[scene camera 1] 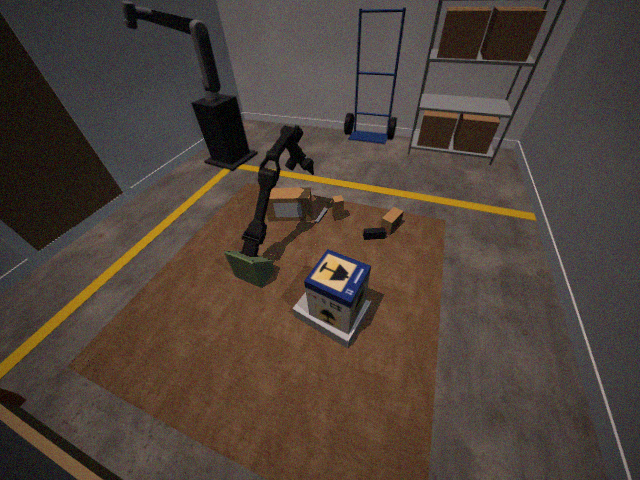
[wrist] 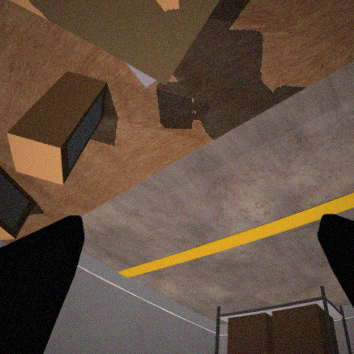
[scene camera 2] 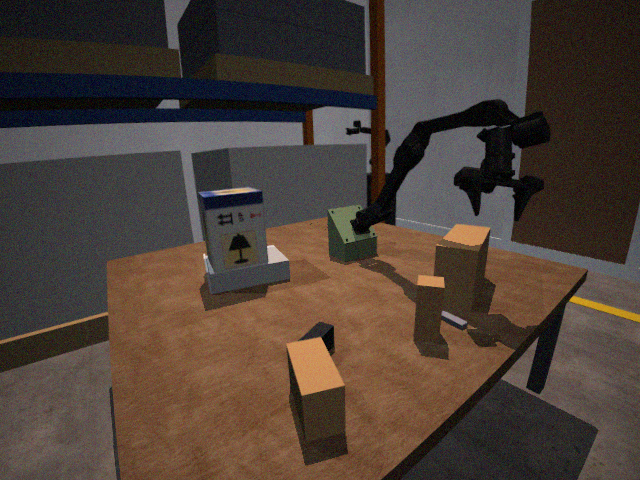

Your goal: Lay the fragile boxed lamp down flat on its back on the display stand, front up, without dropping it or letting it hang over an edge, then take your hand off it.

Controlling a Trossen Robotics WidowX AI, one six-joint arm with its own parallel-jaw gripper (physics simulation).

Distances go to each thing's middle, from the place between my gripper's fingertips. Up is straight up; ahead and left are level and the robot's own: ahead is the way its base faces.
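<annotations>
Counting from my hand, I find the boxed lamp [scene camera 2: 233, 220] 58 cm to the right, 46 cm ahead and 7 cm below. The stand [scene camera 2: 277, 269] is likewise 58 cm to the right of my hand, but 43 cm ahead of it, and 21 cm below.
</annotations>
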